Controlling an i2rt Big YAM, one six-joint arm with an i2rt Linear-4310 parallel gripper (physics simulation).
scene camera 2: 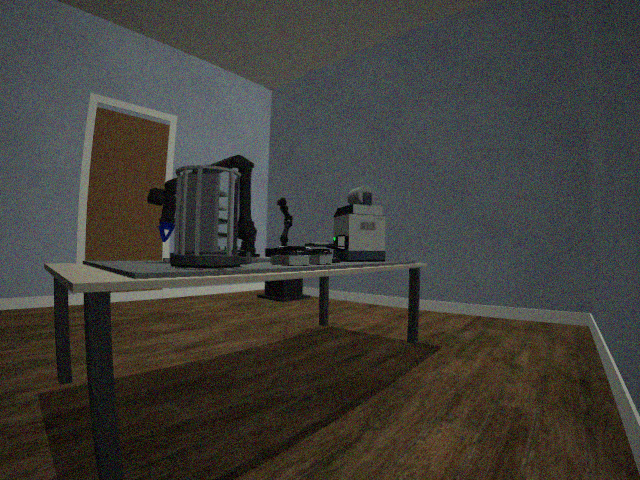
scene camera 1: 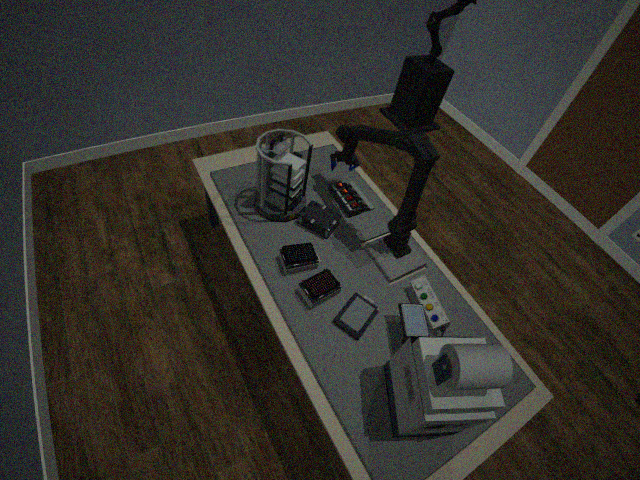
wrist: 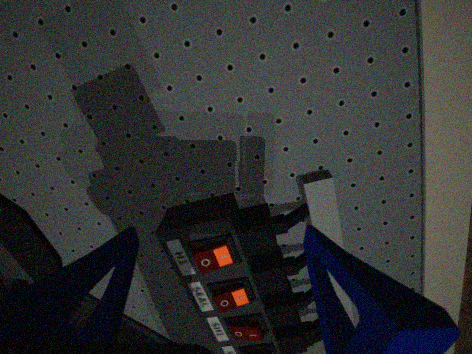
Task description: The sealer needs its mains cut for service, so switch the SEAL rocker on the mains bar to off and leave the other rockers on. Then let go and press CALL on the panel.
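The mains bar [scene camera 1: 352, 199] [wrist: 200, 219] lies on the grey board near the arm's side of the table. In the wrist view its SEAL rocker [wrist: 231, 299] is second from the top, with an orange-lit I half. The rocker above it [wrist: 214, 259] is lit too; the rocker below [wrist: 246, 332] looks dark red. Further rockers are cut off there. My gripper [scene camera 1: 343, 166] [scene camera 2: 164, 238] [wrist: 221, 234] is open and empty, above the bar's far end. The button panel [scene camera 1: 438, 326], with white, green, yellow and blue buttons, stands beyond the arm base; its labels are unreadable.
A tall round cage rack [scene camera 1: 261, 178] [scene camera 2: 200, 211] stands near the bar, with a dark box [scene camera 1: 317, 219] beside it. Two dark-topped blocks [scene camera 1: 299, 255] [scene camera 1: 319, 286] and a framed tray [scene camera 1: 341, 326] lie mid-table. A machine [scene camera 1: 405, 392] [scene camera 2: 356, 235] carries a roll [scene camera 1: 483, 365].
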